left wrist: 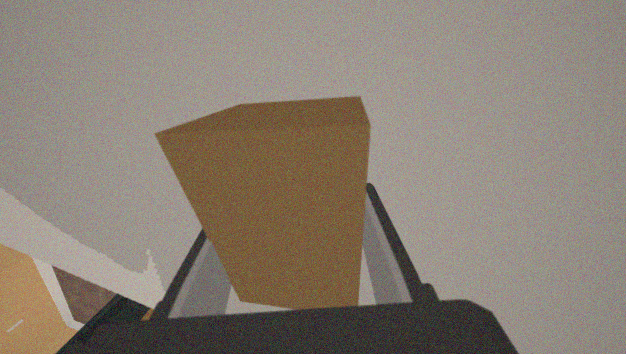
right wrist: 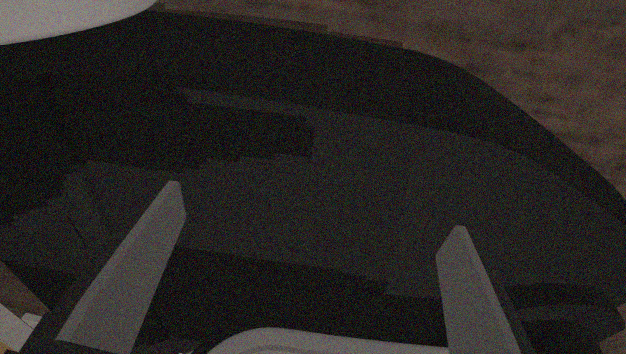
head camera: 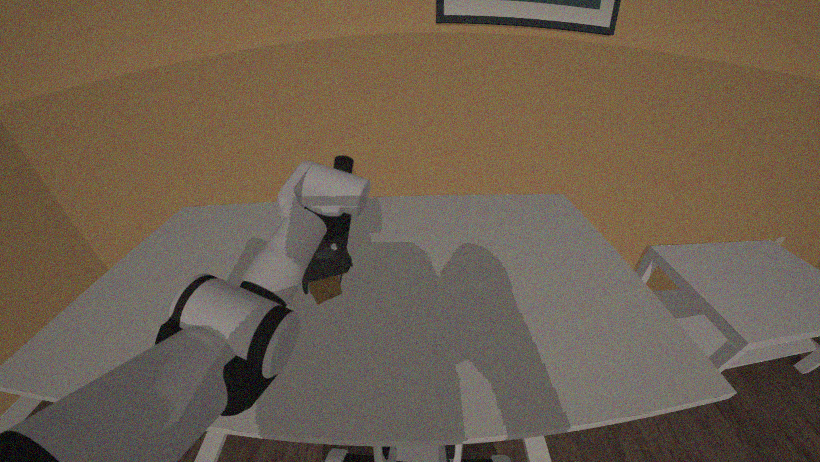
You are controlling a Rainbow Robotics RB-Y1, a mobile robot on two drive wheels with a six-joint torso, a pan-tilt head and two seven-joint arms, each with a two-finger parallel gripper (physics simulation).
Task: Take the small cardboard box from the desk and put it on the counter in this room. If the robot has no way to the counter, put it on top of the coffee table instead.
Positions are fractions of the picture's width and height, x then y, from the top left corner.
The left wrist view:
my left gripper: 0.48, 0.56
small cardboard box: 0.45, 0.53
